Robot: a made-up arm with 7 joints. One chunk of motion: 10 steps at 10 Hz.
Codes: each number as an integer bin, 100 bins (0 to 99) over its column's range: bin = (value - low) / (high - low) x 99, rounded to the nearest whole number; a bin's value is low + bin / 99 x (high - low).
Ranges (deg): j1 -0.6..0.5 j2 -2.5..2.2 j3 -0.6..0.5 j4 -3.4..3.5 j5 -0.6..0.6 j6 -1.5..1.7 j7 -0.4..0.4
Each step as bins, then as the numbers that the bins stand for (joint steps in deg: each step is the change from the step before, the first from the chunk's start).
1 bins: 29 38 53 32 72 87 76
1 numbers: -0.278 -0.696 -0.011 -1.170 0.273 1.312 0.214
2 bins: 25 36 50 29 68 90 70
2 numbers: -0.322 -0.791 -0.044 -1.379 0.224 1.409 0.166
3 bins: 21 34 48 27 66 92 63
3 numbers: -0.367 -0.886 -0.067 -1.518 0.200 1.474 0.109
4 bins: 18 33 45 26 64 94 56
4 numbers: -0.400 -0.933 -0.100 -1.588 0.176 1.538 0.053
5 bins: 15 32 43 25 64 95 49
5 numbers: -0.433 -0.981 -0.122 -1.658 0.176 1.571 -0.004
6 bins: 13 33 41 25 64 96 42
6 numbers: -0.456 -0.933 -0.144 -1.658 0.176 1.603 -0.061
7 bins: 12 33 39 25 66 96 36
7 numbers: -0.467 -0.933 -0.167 -1.658 0.200 1.603 -0.109
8 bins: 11 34 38 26 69 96 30
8 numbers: -0.478 -0.886 -0.178 -1.588 0.236 1.603 -0.158
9 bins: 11 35 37 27 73 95 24
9 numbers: -0.478 -0.838 -0.189 -1.518 0.285 1.571 -0.206
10 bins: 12 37 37 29 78 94 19
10 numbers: -0.467 -0.743 -0.189 -1.379 0.345 1.538 -0.246
